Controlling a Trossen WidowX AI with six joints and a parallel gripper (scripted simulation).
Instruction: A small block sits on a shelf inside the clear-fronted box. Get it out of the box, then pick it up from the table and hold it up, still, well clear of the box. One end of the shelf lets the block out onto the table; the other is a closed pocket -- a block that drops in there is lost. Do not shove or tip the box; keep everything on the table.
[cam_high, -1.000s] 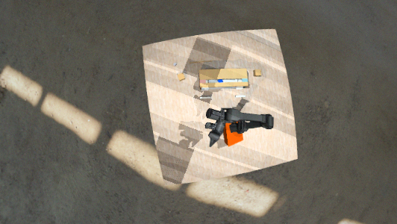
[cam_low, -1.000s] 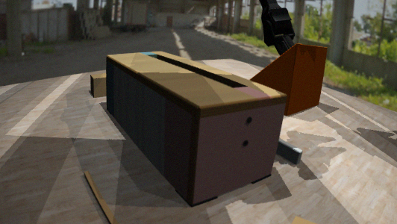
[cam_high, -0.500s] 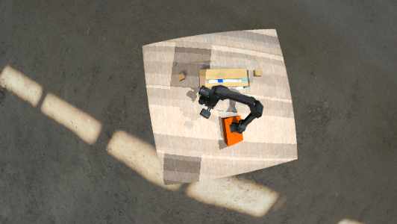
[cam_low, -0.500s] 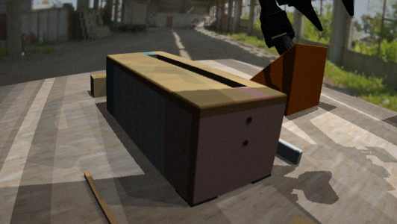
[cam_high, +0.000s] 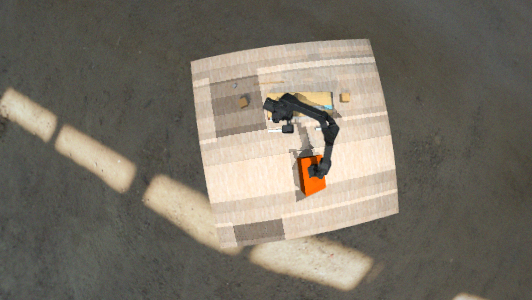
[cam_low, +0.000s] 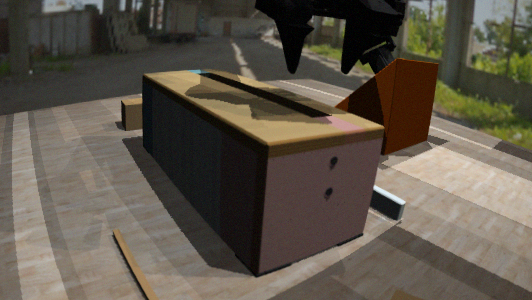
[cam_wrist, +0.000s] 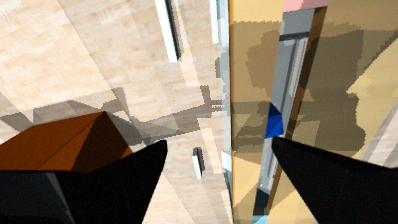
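The blue block lies 5 cm ahead of my gripper tip, 5 cm to the right of it and 8 cm below it. From my gripper tip the other things lie so: thin wooden strip: 28 cm ahead, 4 cm to the left, 16 cm below; then wooden-topped box: 3 cm ahead, 8 cm to the right, 10 cm below.
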